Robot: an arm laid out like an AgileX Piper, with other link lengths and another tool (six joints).
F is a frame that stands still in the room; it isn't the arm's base.
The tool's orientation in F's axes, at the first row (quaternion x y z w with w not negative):
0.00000, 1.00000, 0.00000, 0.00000
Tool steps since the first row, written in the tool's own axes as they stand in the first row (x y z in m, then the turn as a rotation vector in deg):
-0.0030, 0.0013, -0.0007, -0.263, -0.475, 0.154
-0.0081, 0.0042, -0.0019, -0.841, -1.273, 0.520
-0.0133, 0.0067, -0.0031, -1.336, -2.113, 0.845
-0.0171, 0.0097, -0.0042, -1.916, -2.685, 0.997
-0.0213, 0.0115, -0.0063, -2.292, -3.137, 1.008
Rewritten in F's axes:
0.0030, 0.0013, 0.0007, 0.263, -0.475, -0.154
0.0081, 0.0042, 0.0019, 0.841, -1.273, -0.520
0.0133, 0.0067, 0.0031, 1.336, -2.113, -0.845
0.0171, 0.0097, 0.0042, 1.916, -2.685, -0.997
0.0213, 0.0115, 0.0063, 2.292, -3.137, -1.008

